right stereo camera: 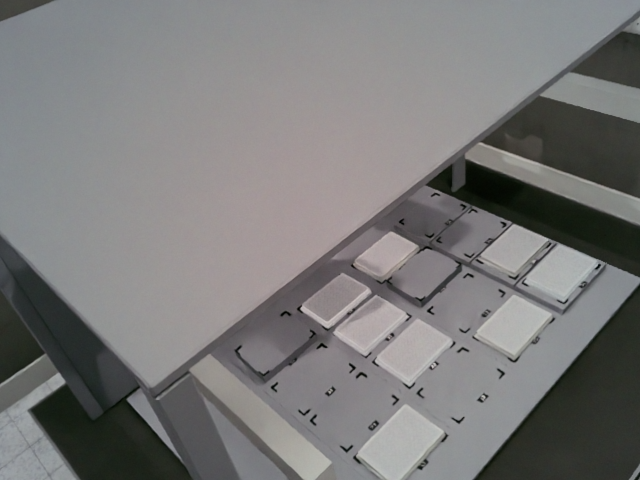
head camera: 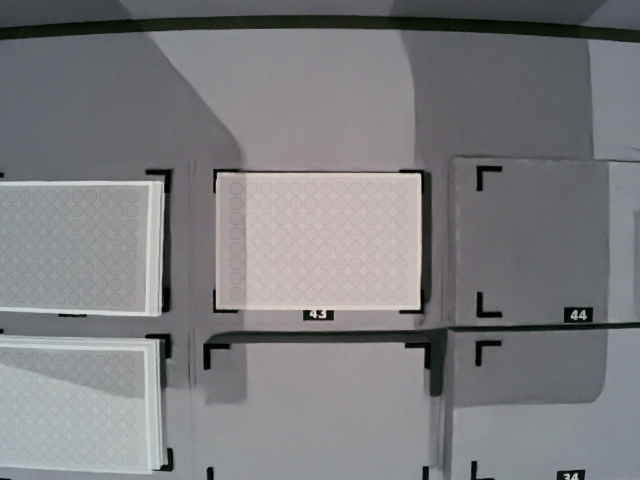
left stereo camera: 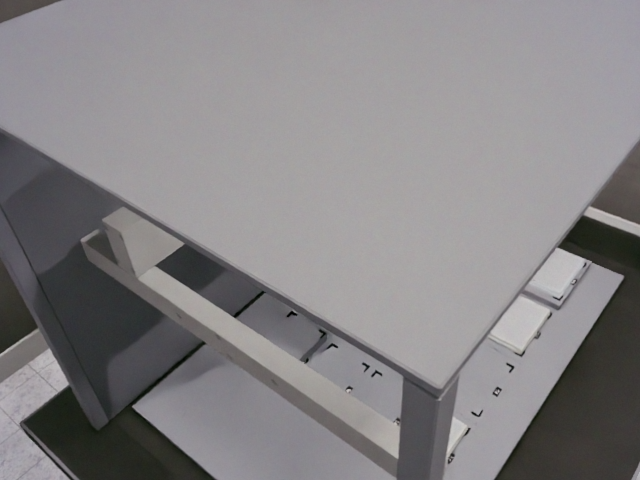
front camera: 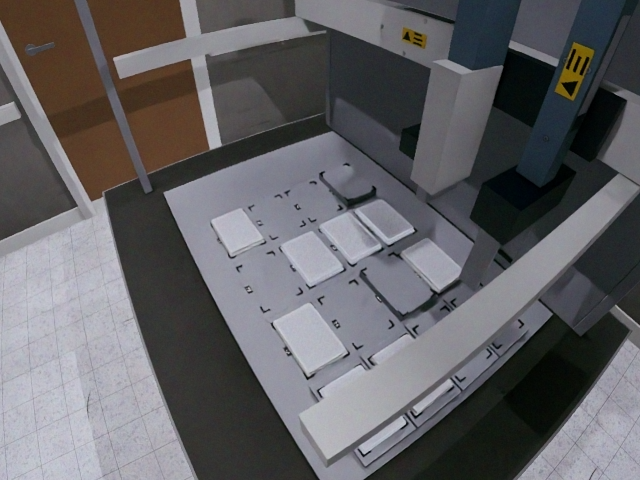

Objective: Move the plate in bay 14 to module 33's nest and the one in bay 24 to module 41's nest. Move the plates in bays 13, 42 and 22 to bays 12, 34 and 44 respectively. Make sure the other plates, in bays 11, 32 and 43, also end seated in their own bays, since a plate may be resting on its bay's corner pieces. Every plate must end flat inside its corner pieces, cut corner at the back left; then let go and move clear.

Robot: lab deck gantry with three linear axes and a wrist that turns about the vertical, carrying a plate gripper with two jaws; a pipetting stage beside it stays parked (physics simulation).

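Frame: origin at the robot's base, x back, y right, z up, level; centimetres.
Where they show: gripper, fingertip midpoint: (right stereo camera: 437, 178) (front camera: 487, 268); robot's base, origin of the base link: (front camera: 211, 224).
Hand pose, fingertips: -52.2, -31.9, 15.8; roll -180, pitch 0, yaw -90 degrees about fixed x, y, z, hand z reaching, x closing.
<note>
Things, the pixels of their top centre, and the offset from my fingertips, as dx, dy, dz. Level surfaces: height alone.
- Bay 43's plate, middle of its top: (head camera: 318, 241) (right stereo camera: 386, 253) (front camera: 433, 261) +13.0, -4.5, -14.3
- Bay 42's plate, middle of its top: (head camera: 53, 247) (right stereo camera: 335, 296) (front camera: 385, 217) +29.4, -4.1, -14.1
- Module 33, middle of its top: (head camera: 317, 421) (front camera: 398, 281) (right stereo camera: 423, 271) +13.1, +6.2, -13.6
- module 41, middle of its top: (left stereo camera: 285, 342) (right stereo camera: 275, 341) (front camera: 347, 180) +45.7, -4.6, -13.6
- grey top panel, its level: dz +53.3
The gripper (front camera: 491, 271) hangs over the back of the deck near bay 43, open and empty; the beam partly hides its far jaw. Bay 43's plate (front camera: 431, 264) (head camera: 317, 240) (right stereo camera: 386, 255) looks flat inside its corner pieces. Bay 42's plate (front camera: 385, 221) (head camera: 77, 248) (right stereo camera: 336, 299) covers its front corner pieces and most of its number. Other plates stand in bays 32 (front camera: 350, 237) (right stereo camera: 370, 325), 22 (front camera: 312, 257), 11 (front camera: 237, 230), 13 (front camera: 310, 338), 14 (right stereo camera: 560, 271) and 24 (right stereo camera: 514, 250). Module 33 (front camera: 398, 286) and module 41 (front camera: 347, 183) are bare. Cut corners are too small to tell.
Bays 44 (head camera: 542, 237) (right stereo camera: 431, 211), 34 (right stereo camera: 470, 232) and 12 (right stereo camera: 348, 403) hold no plate. The pale front beam (front camera: 465, 330) hides part of the right-hand bays. The pipetting stage (front camera: 449, 124) stands left of the gripper. A grey top panel (left stereo camera: 310, 155) (right stereo camera: 258, 129) blocks much of both stereo views.
</note>
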